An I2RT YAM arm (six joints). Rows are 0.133 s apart.
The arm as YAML. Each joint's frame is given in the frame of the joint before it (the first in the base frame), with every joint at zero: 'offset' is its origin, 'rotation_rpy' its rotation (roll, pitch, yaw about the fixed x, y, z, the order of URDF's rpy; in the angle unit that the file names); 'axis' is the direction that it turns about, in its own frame. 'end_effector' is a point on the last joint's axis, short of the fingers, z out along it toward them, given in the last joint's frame.
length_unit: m
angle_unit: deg
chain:
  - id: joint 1
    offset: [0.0, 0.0, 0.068]
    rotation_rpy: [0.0, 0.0, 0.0]
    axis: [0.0, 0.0, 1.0]
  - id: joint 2
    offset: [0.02, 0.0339, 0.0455]
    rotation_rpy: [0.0, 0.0, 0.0]
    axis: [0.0, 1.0, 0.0]
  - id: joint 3
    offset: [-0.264, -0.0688, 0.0]
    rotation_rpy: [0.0, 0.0, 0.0]
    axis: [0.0, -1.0, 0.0]
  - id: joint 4
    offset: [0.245, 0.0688, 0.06]
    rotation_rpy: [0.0, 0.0, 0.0]
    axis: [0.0, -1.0, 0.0]
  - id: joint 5
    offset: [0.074, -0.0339, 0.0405]
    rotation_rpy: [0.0, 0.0, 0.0]
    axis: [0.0, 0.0, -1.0]
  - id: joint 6
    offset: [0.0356, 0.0, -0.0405]
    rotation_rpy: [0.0, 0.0, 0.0]
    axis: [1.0, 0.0, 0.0]
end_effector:
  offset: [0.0, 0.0, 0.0]
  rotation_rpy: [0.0, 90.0, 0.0]
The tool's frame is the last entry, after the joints.
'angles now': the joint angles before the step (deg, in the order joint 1, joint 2, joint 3, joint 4, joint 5, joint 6). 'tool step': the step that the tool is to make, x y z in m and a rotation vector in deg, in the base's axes. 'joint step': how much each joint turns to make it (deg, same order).
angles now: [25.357, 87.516, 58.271, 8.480, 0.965, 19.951]
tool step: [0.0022, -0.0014, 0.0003, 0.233, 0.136, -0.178]
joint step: [-0.385, 0.290, 0.359, -0.096, -0.289, 0.178]
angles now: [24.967, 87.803, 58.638, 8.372, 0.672, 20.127]
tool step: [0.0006, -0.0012, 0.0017, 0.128, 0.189, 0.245]
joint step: [-0.271, -0.088, 0.366, -0.571, -0.552, -0.001]
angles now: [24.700, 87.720, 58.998, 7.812, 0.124, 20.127]
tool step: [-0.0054, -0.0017, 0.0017, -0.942, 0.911, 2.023]
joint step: [-0.063, -1.264, -0.281, -2.221, -1.766, -1.208]
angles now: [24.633, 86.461, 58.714, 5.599, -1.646, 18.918]
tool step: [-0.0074, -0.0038, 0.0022, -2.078, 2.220, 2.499]
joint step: [-0.287, -1.704, 0.159, -4.841, -2.163, -2.008]
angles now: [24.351, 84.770, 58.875, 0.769, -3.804, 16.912]
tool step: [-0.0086, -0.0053, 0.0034, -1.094, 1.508, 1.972]
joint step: [-0.435, -2.153, -0.352, -3.742, -1.993, -1.406]
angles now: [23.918, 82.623, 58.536, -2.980, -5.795, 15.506]
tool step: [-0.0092, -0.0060, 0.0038, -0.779, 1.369, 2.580]
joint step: [-0.616, -2.298, -0.396, -3.675, -2.745, -1.657]
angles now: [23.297, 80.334, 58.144, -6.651, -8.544, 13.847]
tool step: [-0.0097, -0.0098, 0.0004, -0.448, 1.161, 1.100]
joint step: [-1.190, -2.658, -1.511, -2.576, -2.009, -1.114]
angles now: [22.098, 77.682, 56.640, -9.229, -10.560, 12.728]
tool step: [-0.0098, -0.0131, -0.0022, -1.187, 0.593, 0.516]
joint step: [-1.831, -2.898, -2.183, -2.093, -1.554, -2.012]
